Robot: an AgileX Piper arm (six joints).
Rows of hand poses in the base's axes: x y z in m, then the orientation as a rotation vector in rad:
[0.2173 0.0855 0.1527 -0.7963 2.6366 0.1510]
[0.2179 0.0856 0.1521 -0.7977 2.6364 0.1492]
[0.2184 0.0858 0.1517 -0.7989 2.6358 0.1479]
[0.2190 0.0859 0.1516 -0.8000 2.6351 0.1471]
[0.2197 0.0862 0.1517 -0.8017 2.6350 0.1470]
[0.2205 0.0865 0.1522 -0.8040 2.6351 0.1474]
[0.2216 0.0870 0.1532 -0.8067 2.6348 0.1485]
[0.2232 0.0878 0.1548 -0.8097 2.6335 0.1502]
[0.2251 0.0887 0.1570 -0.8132 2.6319 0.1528]
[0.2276 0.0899 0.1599 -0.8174 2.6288 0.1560]
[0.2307 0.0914 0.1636 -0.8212 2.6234 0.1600]
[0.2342 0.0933 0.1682 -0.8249 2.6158 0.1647]
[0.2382 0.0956 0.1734 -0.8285 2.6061 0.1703]
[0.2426 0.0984 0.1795 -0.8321 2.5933 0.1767]
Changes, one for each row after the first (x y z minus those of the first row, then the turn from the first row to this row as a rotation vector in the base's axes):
[0.0006 0.0001 -0.0006 -0.0014 -0.0003 0.0007]
[0.0011 0.0003 -0.0010 -0.0023 -0.0010 0.0015]
[0.0017 0.0004 -0.0011 -0.0029 -0.0016 0.0022]
[0.0024 0.0007 -0.0010 -0.0033 -0.0014 0.0034]
[0.0032 0.0010 -0.0005 -0.0035 -0.0007 0.0050]
[0.0043 0.0015 0.0005 -0.0033 -0.0002 0.0070]
[0.0059 0.0023 0.0021 -0.0025 -0.0004 0.0095]
[0.0078 0.0032 0.0043 -0.0010 -0.0005 0.0125]
[0.0103 0.0044 0.0072 0.0010 -0.0017 0.0163]
[0.0134 0.0059 0.0109 0.0043 -0.0049 0.0203]
[0.0169 0.0078 0.0155 0.0087 -0.0099 0.0247]
[0.0209 0.0101 0.0207 0.0143 -0.0167 0.0296]
[0.0253 0.0129 0.0268 0.0213 -0.0261 0.0350]

